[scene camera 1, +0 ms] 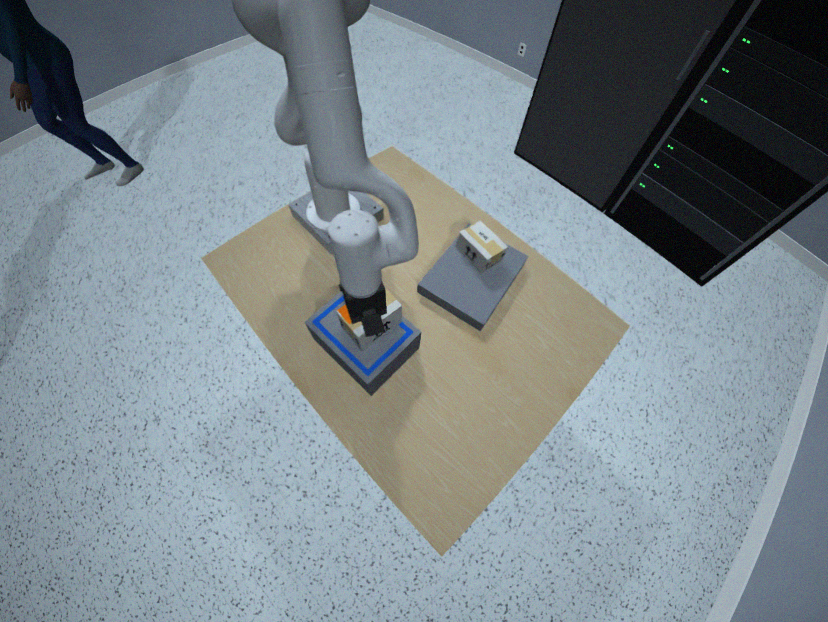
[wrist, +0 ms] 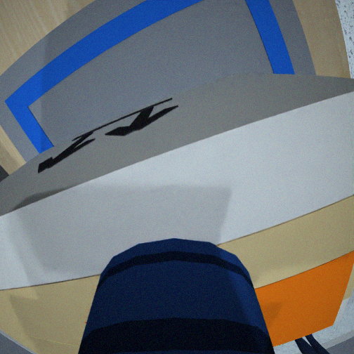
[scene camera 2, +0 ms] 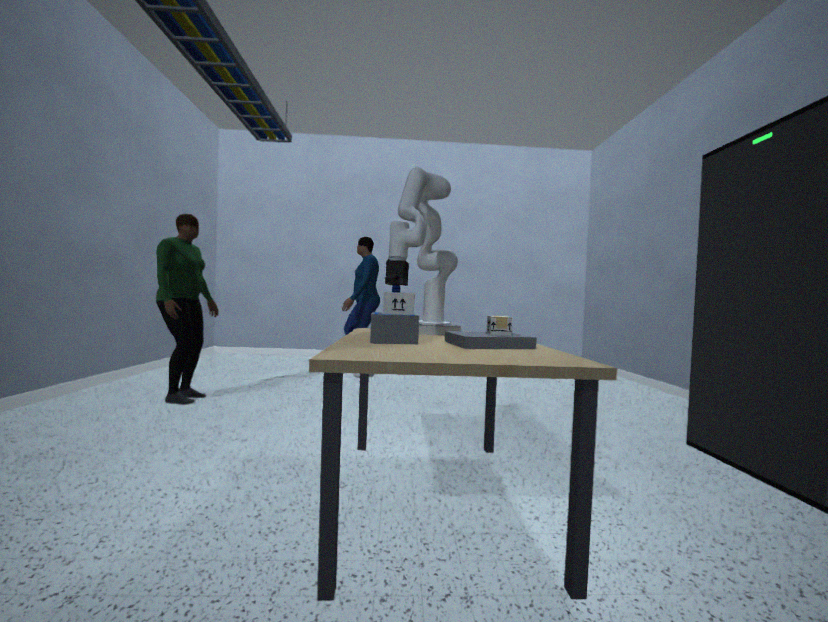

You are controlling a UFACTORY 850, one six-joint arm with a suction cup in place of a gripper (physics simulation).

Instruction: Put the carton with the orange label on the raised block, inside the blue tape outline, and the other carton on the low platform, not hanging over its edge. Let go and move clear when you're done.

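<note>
The carton with the orange label (scene camera 1: 393,313) (scene camera 2: 399,304) (wrist: 150,200) is upright under my suction cup (scene camera 1: 372,322) (scene camera 2: 396,289) (wrist: 175,290), which is pressed on its top and holds it. Its underside is at the top of the raised block (scene camera 1: 398,364) (scene camera 2: 394,331) (wrist: 200,40); I cannot tell whether they touch. The blue tape outline (scene camera 1: 341,348) (wrist: 100,44) shows in front of the carton; its back part is hidden. The other carton (scene camera 1: 483,244) (scene camera 2: 500,325) stands at the back of the low platform (scene camera 1: 461,287) (scene camera 2: 491,340); its far bottom edge is hidden.
Both supports stand on the wooden table (scene camera 1: 468,428) (scene camera 2: 461,368), with the low platform right of the raised block. The arm's base is behind them. Two people (scene camera 2: 184,281) (scene camera 2: 364,281) stand on the floor beyond the table. A dark server cabinet (scene camera 1: 602,100) (scene camera 2: 756,301) is at the right.
</note>
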